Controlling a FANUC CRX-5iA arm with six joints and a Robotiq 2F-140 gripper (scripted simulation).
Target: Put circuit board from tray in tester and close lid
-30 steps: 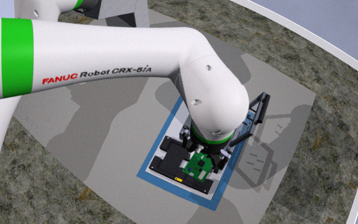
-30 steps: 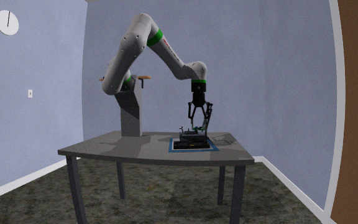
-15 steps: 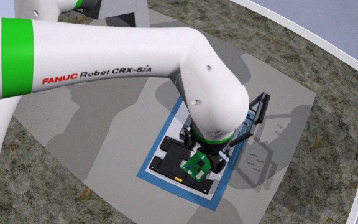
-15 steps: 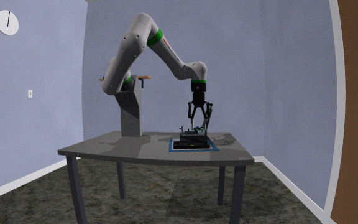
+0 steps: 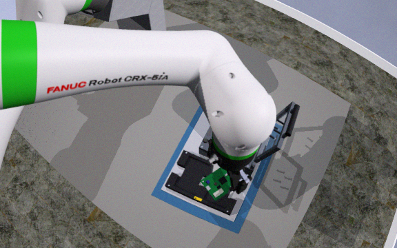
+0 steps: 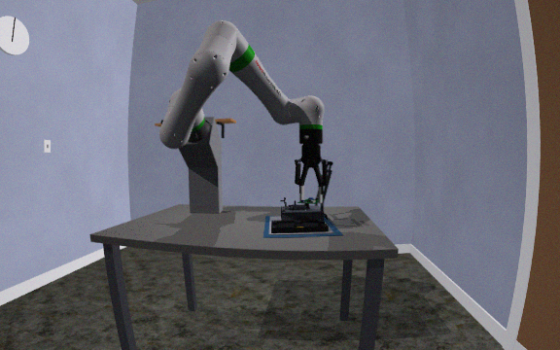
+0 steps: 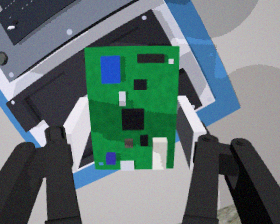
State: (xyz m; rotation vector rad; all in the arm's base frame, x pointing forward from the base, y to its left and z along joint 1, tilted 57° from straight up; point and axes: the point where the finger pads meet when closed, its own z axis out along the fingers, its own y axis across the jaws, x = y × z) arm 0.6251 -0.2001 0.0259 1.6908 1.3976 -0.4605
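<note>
Now: hand 2 cm above the green circuit board. From my hand the other things lie so: black latch hook 14 cm behind, 20 cm to the left, 5 cm below; lid 5 cm ahead, 18 cm to the left, 4 cm above.
</note>
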